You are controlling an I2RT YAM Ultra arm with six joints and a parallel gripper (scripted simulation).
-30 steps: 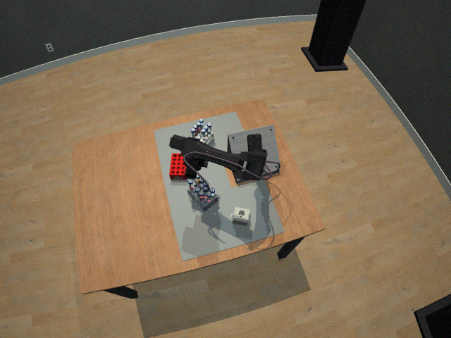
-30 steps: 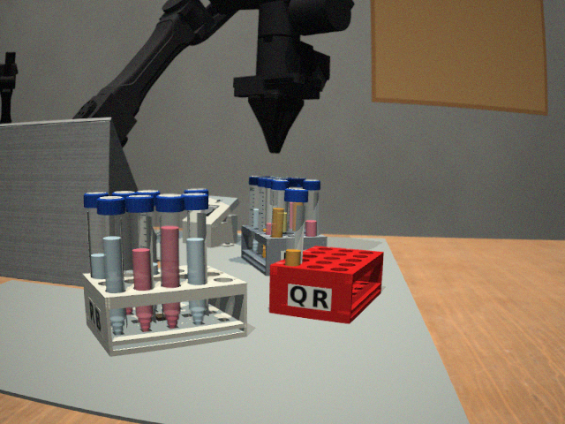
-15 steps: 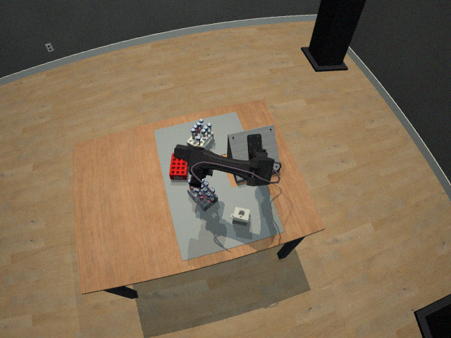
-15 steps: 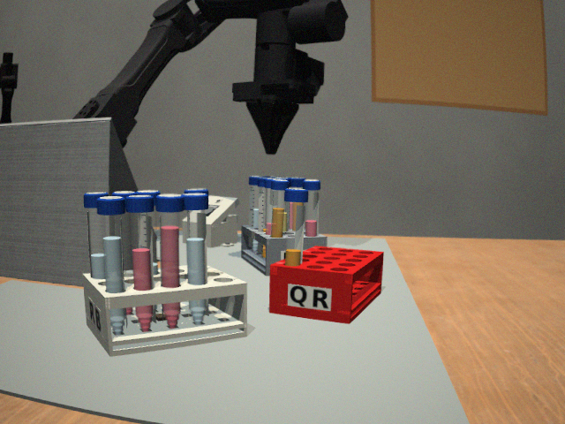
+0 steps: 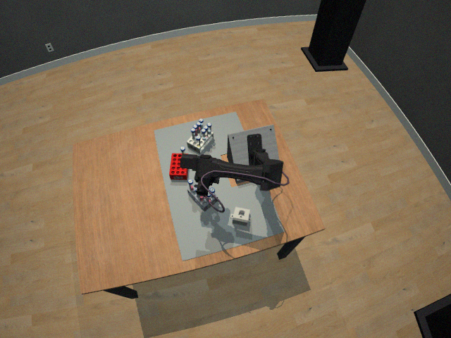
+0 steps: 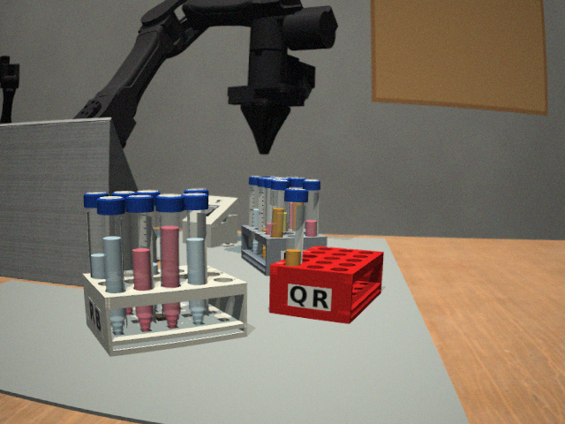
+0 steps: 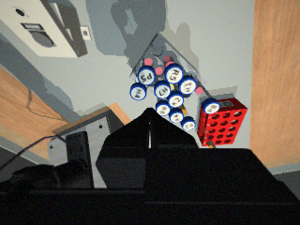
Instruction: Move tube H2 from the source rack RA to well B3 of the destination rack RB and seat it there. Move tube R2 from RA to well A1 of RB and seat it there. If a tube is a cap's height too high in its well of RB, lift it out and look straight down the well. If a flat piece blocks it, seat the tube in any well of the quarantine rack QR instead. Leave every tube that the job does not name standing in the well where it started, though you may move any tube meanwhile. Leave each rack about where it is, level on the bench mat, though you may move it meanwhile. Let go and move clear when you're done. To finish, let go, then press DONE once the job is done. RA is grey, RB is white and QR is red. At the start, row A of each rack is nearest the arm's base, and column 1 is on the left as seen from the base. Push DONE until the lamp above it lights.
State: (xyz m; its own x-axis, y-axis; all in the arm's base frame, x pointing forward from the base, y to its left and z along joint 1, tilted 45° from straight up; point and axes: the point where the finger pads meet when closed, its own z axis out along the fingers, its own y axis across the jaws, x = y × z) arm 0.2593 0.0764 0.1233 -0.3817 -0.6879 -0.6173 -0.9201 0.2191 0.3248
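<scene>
The done button box lies 130 mm behind my hand, 120 mm to the left of it and 120 mm below it. Also, from my hand: red rack QR (200 mm to the right, 140 mm below, 120 mm ahead); then white rack RB (340 mm to the right, 140 mm below, 10 mm behind); then grey rack RA (140 mm below, 30 mm ahead, 20 mm to the right).
</scene>
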